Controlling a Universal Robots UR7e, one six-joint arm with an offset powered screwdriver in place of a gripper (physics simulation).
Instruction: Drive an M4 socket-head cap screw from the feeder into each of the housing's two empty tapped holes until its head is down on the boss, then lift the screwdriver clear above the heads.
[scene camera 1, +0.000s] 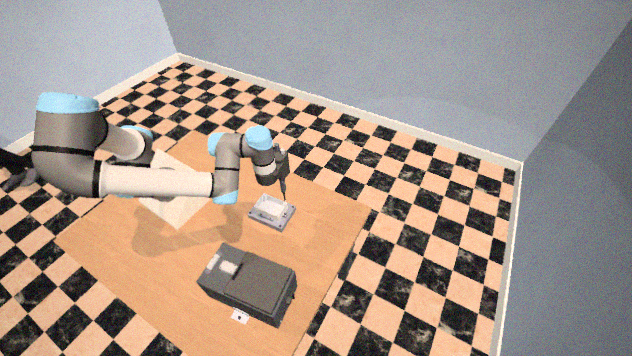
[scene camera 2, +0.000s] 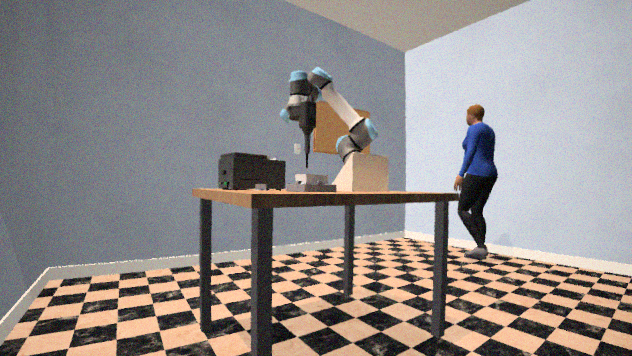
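The pale housing (scene camera 1: 272, 207) (scene camera 2: 311, 178) sits on a grey plate (scene camera 1: 268, 223) (scene camera 2: 311, 188) on the table. The dark screw feeder (scene camera 1: 260, 286) (scene camera 2: 252, 171) stands apart from it, nearer the camera in scene camera 1 and to the left in scene camera 2. My screwdriver (scene camera 1: 284, 198) (scene camera 2: 307, 166) points down, its tip a little above the housing, near its back right corner in scene camera 1. A small gap shows under the tip in scene camera 2. Screws and tapped holes are too small to make out, and whether the bit carries a screw cannot be told.
A small white plate (scene camera 1: 240, 316) with a dark spot lies beside the feeder on the wooden table (scene camera 1: 165, 280) (scene camera 2: 350, 198). The arm's pale pedestal (scene camera 1: 178, 217) (scene camera 2: 371, 172) stands behind the housing in scene camera 2. A person in blue (scene camera 2: 481, 150) stands beyond the table.
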